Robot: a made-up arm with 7 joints. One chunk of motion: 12 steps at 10 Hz.
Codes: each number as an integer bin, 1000 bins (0 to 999) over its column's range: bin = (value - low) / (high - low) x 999, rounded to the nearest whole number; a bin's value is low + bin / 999 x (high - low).
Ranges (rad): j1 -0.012..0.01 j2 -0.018..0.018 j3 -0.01..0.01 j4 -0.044..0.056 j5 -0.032..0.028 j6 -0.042..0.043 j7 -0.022..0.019
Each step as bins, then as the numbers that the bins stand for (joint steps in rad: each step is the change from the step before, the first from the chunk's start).
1 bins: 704 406 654 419 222 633 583
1 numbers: 0.00350 -0.00337 0.00309 -0.00206 -0.01867 0.01186 0.00193
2 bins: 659 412 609 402 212 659 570
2 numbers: 0.00251 -0.00315 0.00219 -0.00376 -0.01927 0.01407 0.00139
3 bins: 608 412 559 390 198 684 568
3 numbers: 0.00139 -0.00315 0.00119 -0.00496 -0.02011 0.01620 0.00131
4 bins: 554 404 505 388 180 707 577
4 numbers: 0.00020 -0.00344 0.00011 -0.00516 -0.02119 0.01816 0.00168
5 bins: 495 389 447 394 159 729 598
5 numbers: -0.00110 -0.00398 -0.00105 -0.00456 -0.02245 0.02003 0.00254
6 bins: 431 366 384 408 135 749 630
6 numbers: -0.00251 -0.00481 -0.00231 -0.00316 -0.02389 0.02173 0.00386
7 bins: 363 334 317 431 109 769 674
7 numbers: -0.00401 -0.00596 -0.00365 -0.00086 -0.02545 0.02343 0.00566
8 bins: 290 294 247 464 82 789 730
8 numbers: -0.00561 -0.00741 -0.00506 0.00245 -0.02708 0.02513 0.00796
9 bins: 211 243 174 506 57 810 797
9 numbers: -0.00735 -0.00924 -0.00652 0.00665 -0.02858 0.02692 0.01071
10 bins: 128 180 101 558 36 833 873
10 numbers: -0.00918 -0.01151 -0.00798 0.01186 -0.02984 0.02888 0.01383
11 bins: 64 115 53 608 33 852 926
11 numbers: -0.01059 -0.01386 -0.00894 0.01686 -0.03002 0.03049 0.01600
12 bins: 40 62 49 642 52 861 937
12 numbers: -0.01112 -0.01577 -0.00902 0.02026 -0.02888 0.03126 0.01646
